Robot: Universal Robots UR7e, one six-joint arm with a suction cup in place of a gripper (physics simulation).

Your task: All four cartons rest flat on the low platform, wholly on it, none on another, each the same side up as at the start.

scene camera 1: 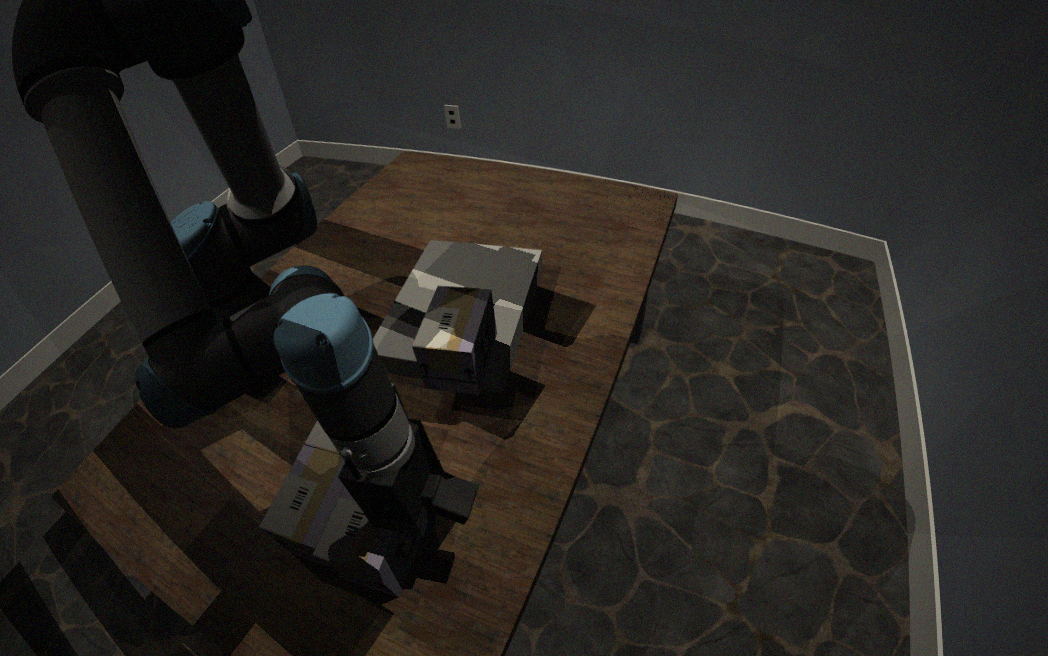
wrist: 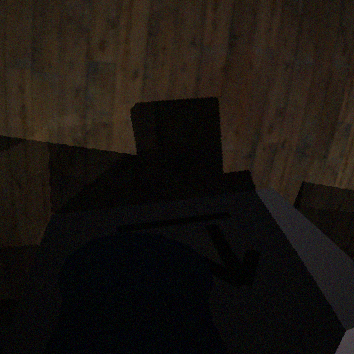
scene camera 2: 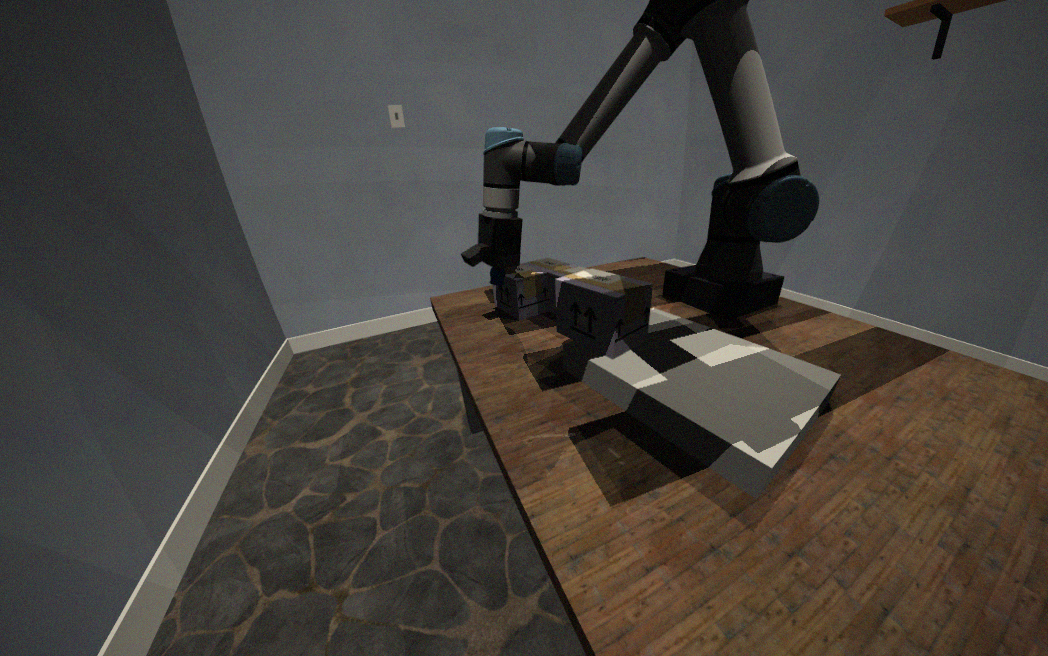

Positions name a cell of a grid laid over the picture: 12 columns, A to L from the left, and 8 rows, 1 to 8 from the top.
A low platform shows in scene camera 1 (F4) and in scene camera 2 (I5); in the wrist view it is out of frame.
